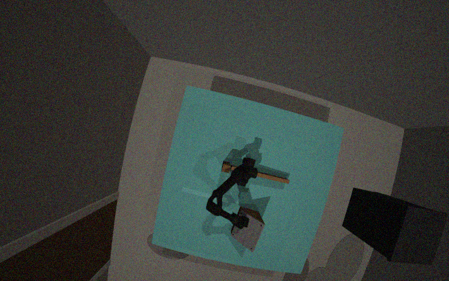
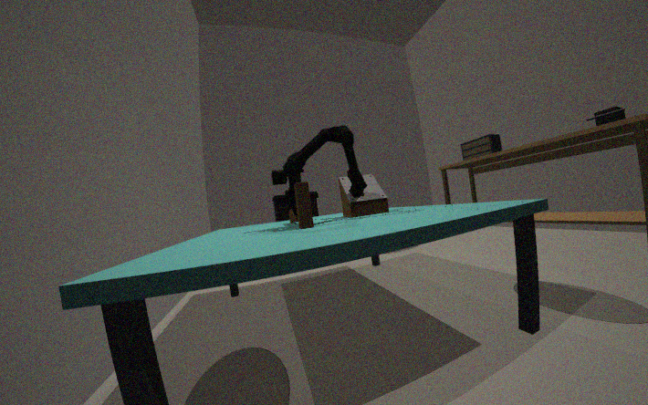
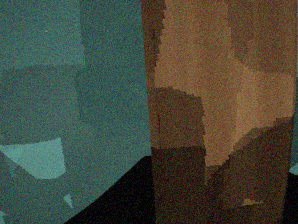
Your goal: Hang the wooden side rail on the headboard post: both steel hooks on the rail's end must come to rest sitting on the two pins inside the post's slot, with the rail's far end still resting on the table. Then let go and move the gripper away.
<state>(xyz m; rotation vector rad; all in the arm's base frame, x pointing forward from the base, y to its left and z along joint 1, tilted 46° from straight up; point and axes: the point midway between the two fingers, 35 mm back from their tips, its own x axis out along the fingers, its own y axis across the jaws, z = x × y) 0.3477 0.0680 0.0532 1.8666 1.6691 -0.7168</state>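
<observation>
The headboard post is 120 mm to the left of my gripper tip and 40 mm above it.
</observation>
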